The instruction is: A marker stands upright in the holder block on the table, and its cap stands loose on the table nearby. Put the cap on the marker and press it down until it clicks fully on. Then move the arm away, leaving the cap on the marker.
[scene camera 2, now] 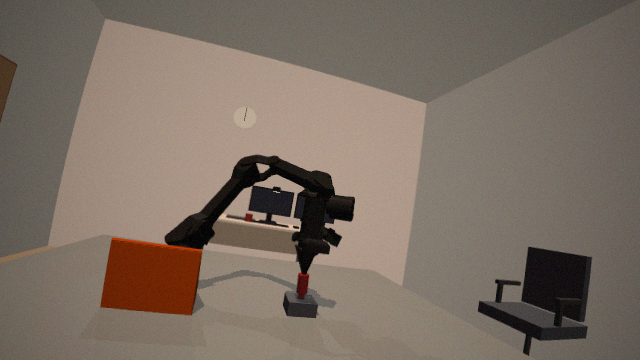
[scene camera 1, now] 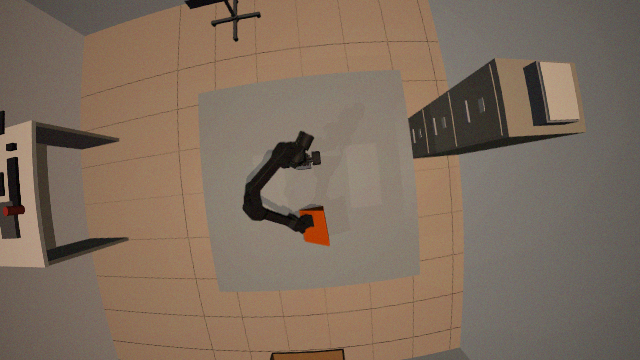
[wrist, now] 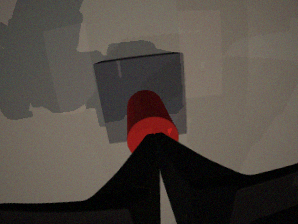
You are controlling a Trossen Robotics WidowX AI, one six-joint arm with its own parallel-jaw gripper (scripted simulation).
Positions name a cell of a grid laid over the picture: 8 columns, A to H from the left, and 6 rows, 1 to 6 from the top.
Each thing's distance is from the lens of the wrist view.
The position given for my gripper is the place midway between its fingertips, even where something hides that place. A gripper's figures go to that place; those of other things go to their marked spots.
my gripper (wrist: E4): 10 cm
red cap (wrist: D4): 10 cm
